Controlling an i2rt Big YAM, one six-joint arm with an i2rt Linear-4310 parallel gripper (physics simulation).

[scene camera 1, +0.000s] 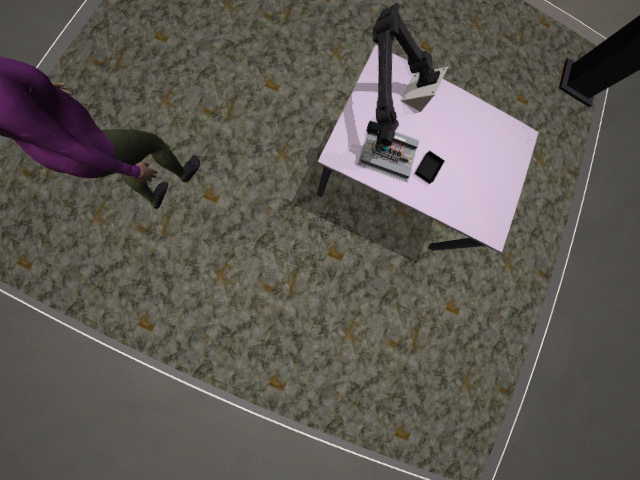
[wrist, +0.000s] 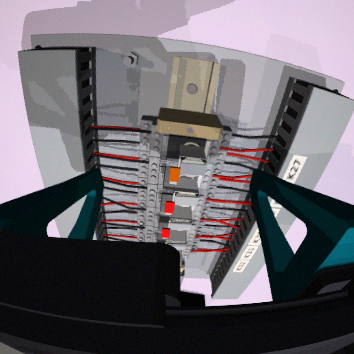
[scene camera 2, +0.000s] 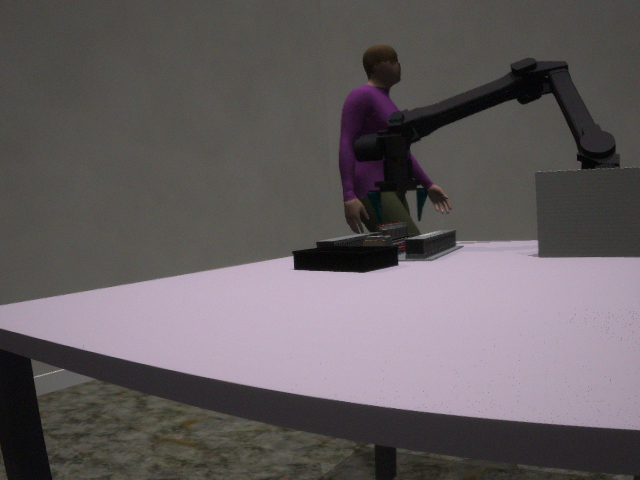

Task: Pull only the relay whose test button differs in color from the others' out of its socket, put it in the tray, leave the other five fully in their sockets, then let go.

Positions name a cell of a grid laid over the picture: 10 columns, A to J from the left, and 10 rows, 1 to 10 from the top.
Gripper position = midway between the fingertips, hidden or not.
I see my gripper (scene camera 2: G5), a red-button relay (wrist: F6) and a grey panel (wrist: H3).
My gripper also shows in the wrist view (wrist: E5).
